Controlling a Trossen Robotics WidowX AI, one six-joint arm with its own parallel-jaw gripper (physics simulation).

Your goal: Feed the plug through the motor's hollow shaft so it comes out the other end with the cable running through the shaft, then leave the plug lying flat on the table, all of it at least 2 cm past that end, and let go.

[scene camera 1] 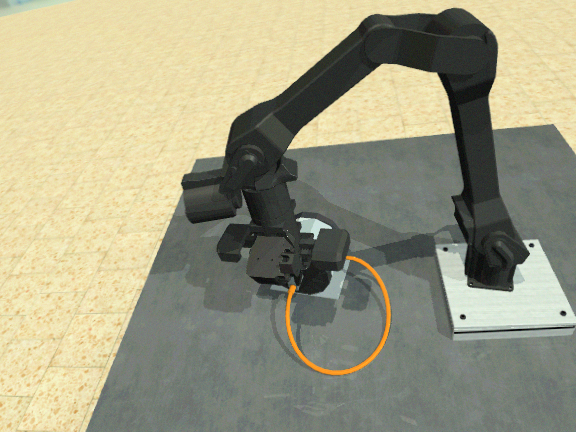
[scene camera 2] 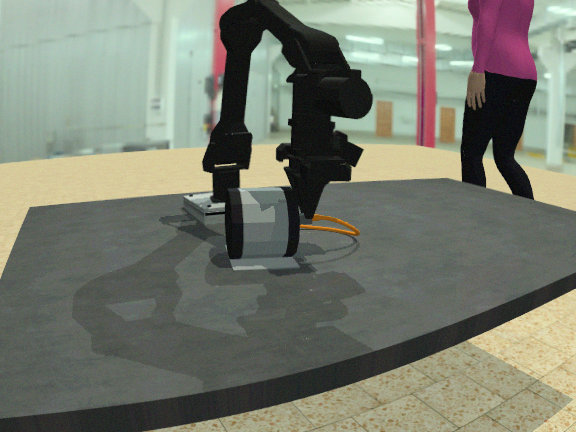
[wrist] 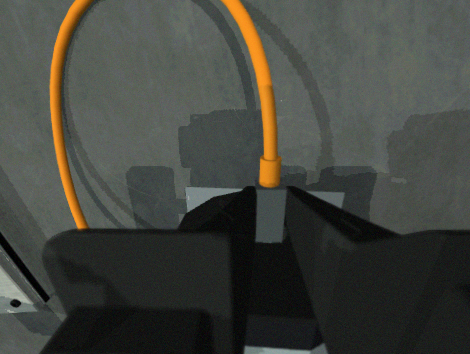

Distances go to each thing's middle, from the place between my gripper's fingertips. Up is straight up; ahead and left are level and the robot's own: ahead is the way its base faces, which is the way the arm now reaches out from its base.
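Scene:
Pale plate (scene camera 2: 254, 264): 60 mm below my gripper, 70 mm to the right of it. Grey plug (wrist: 271, 201): my gripper is 10 mm to the left of it. Going by their middles, the plug is the nearest to my gripper of the things named here.

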